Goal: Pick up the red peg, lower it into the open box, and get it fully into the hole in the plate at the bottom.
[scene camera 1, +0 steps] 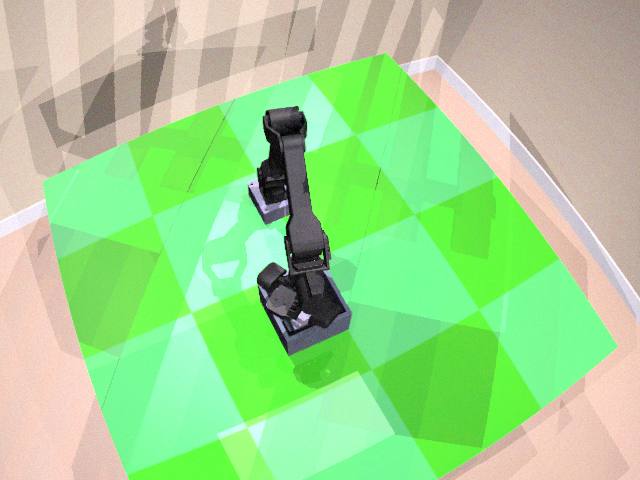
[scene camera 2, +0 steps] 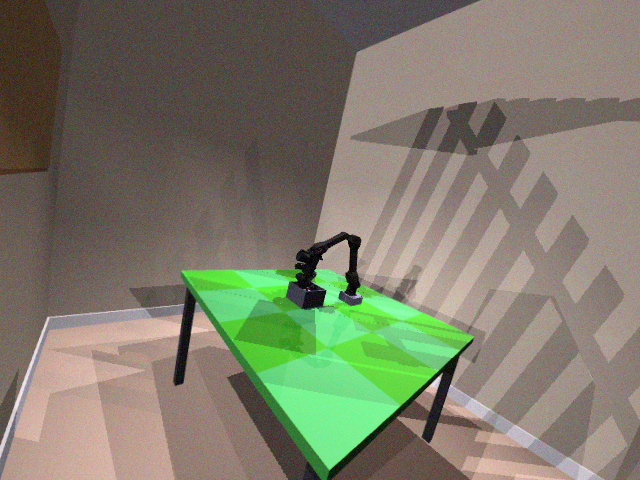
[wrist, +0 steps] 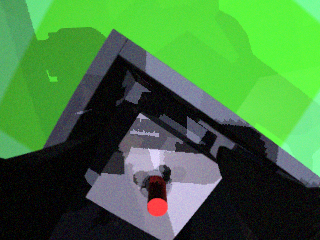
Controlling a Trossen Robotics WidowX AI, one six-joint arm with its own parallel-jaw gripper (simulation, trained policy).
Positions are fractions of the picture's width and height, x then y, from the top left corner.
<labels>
box: scene camera 1 0.46, 0.72; scene camera 2 0.49, 0.62; wrist 0.39, 0.33
</labels>
